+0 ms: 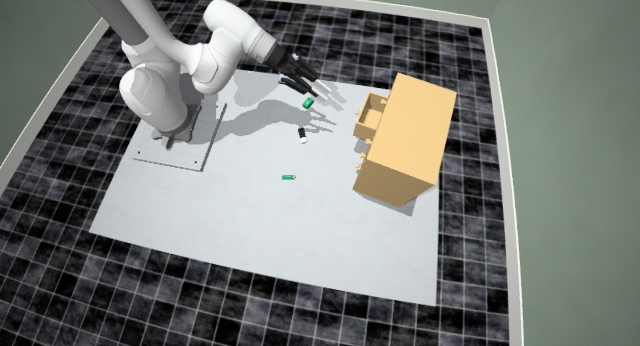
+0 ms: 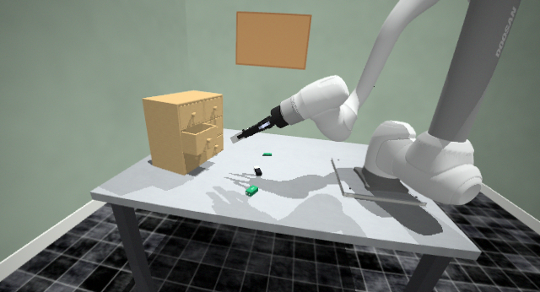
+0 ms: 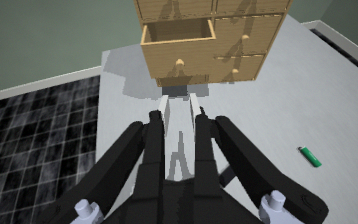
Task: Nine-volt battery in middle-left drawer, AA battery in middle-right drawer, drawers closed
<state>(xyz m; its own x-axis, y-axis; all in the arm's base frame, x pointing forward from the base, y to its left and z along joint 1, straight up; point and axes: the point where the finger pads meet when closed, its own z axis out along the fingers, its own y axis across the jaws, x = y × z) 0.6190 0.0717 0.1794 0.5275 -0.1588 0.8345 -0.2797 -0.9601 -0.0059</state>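
The green nine-volt battery lies 6 cm behind my hand, 9 cm to the left of it and 19 cm below it. Also, from my hand: green AA battery 10 cm behind, 27 cm to the right, 19 cm below.
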